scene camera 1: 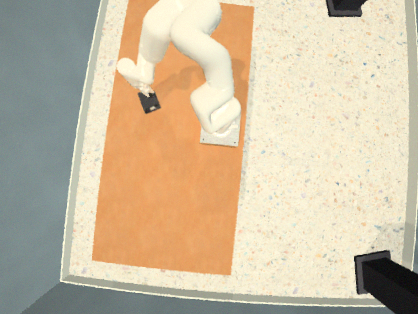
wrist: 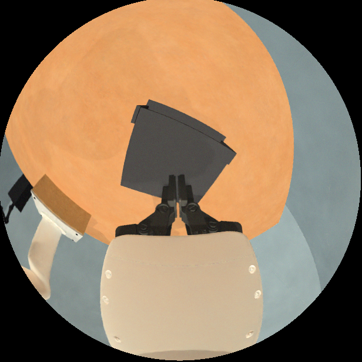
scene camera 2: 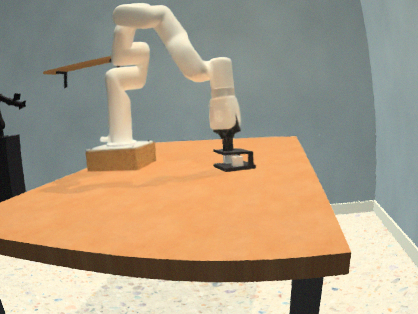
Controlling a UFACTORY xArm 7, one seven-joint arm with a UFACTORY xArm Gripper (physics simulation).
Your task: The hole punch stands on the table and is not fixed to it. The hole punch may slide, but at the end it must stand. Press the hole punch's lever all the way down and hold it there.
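The dark hole punch stands upright on the table. Its lever lies about level above the dark base in scene camera 2, with pale blocks between them. My gripper is shut with nothing between its fingers. It points down, and its fingertips appear to rest on top of the lever near its free end, the end away from the upright. In the wrist view the lever covers most of the base. Whether the lever is at its lowest stop is hard to tell.
The arm's mounting block is on the same table, to the left of the hole punch in scene camera 2. The table's edge shows in front there. A wooden shelf is on the wall behind.
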